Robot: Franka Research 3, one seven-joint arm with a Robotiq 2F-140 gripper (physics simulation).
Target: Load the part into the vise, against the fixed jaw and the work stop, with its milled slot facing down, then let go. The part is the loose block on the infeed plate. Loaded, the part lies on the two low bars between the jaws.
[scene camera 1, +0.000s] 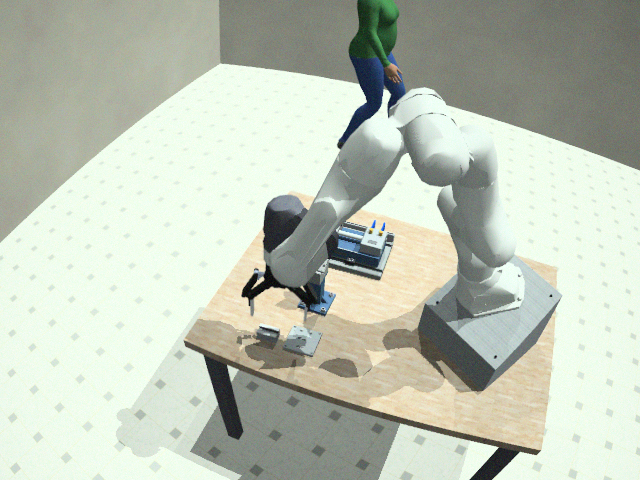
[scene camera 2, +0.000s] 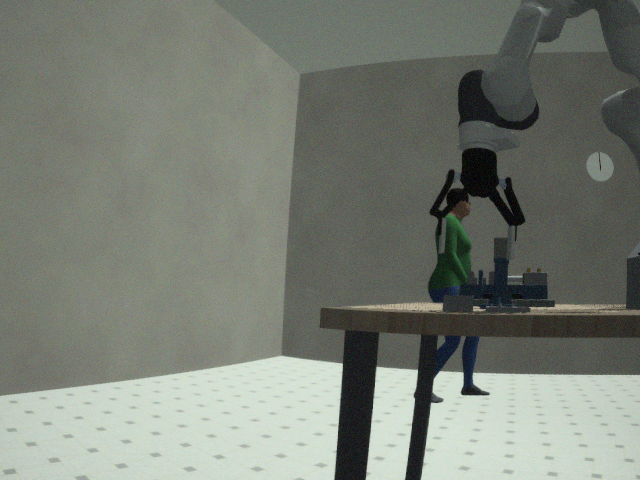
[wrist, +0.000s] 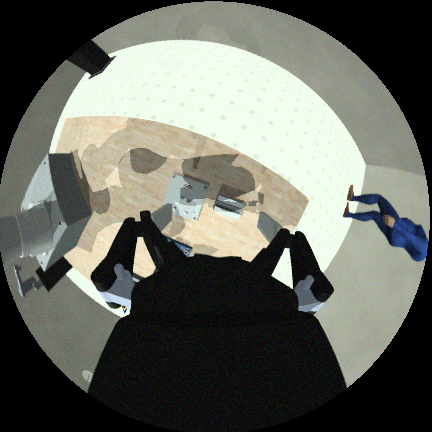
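The part, a small grey block (scene camera 1: 268, 332) (scene camera 2: 458, 303) (wrist: 229, 204), lies on the table beside the infeed plate, apart from it. A dark groove along its upper side looks like the slot, facing up. The light grey infeed plate (scene camera 1: 311, 347) (wrist: 172, 200) has screws at its corners and shadow across it. My gripper (scene camera 1: 278, 310) (scene camera 2: 476, 250) (wrist: 215, 214) is wide open and empty, pointing down well above the part. The vise (scene camera 1: 356, 253) (scene camera 2: 527, 291) stands farther back, blue with a grey jaw block; the arm hides its left part in scene camera 1, including the fixed jaw.
A blue post with a grey top (scene camera 2: 500, 279) stands on a bolted blue base (scene camera 1: 325, 303) between the vise and infeed plate, close to one finger in scene camera 1. The grey robot pedestal (scene camera 1: 460, 338) is at the right. A person (scene camera 1: 374, 36) (scene camera 2: 450, 258) (wrist: 406, 232) stands beyond the table.
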